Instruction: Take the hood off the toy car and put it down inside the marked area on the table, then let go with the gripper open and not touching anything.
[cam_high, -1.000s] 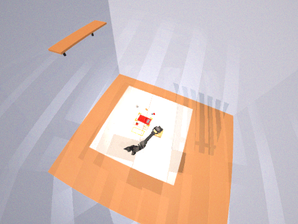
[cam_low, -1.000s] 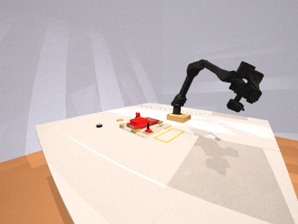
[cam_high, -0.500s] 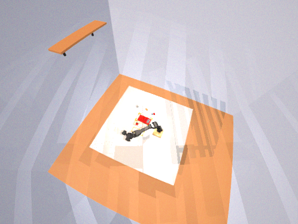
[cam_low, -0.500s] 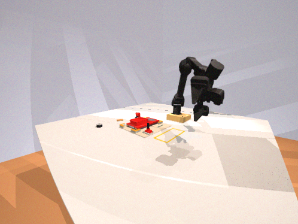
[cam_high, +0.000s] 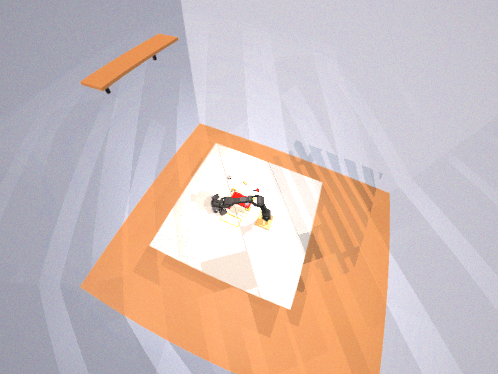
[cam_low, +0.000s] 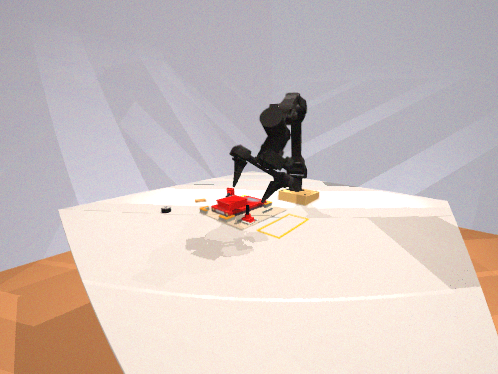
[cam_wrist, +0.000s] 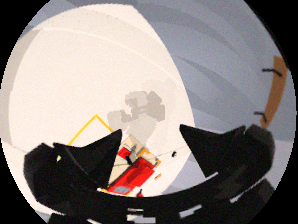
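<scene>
Right now my gripper tip is 11 cm past the hood, 20 cm to the left of it and 9 cm above it. The rest, counted from my gripper tip: small black wheel (8 cm ahead, 38 cm to the right, 12 cm below).
</scene>
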